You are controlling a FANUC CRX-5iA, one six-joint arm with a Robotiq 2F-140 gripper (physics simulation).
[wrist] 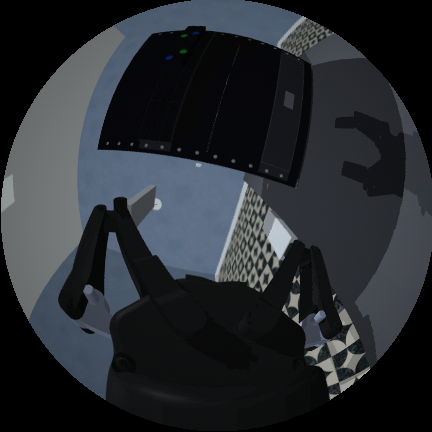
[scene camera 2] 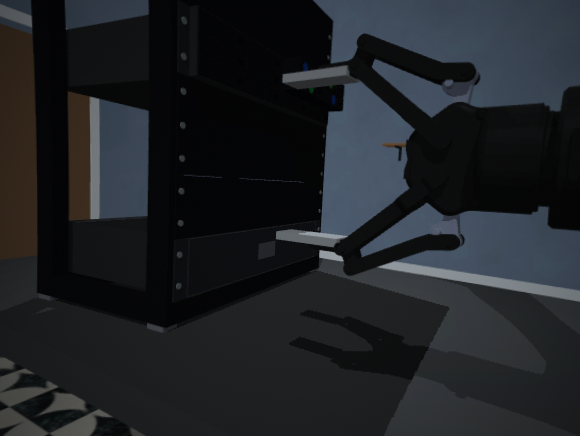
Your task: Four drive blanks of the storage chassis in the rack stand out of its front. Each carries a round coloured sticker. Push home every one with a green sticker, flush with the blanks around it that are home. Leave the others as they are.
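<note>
The black storage chassis (scene camera 2: 235,62) (wrist: 159,102) sits in the upper part of the rack (scene camera 2: 162,200). Its standing-out blanks are dark and hard to separate, at the chassis's far end in the scene view. One green sticker (scene camera 2: 311,90) (wrist: 183,51) and another green sticker (scene camera 2: 331,86) (wrist: 184,35) show, with one blue sticker (scene camera 2: 305,66) (wrist: 169,57) and another blue sticker (scene camera 2: 333,99) (wrist: 196,33). My gripper (scene camera 2: 305,157) (wrist: 211,207) is wide open and empty, its fingers pointing towards the rack front. The upper finger partly covers the blanks in the scene view; the wrist view shows it apart from them.
A dark grey unit (scene camera 2: 220,260) (wrist: 275,125) with a pale label fills the rack's bottom. Rack posts with screws flank the front. A small orange shelf (scene camera 2: 392,145) is on the blue wall behind the gripper. The gripper's shadow lies on the grey floor.
</note>
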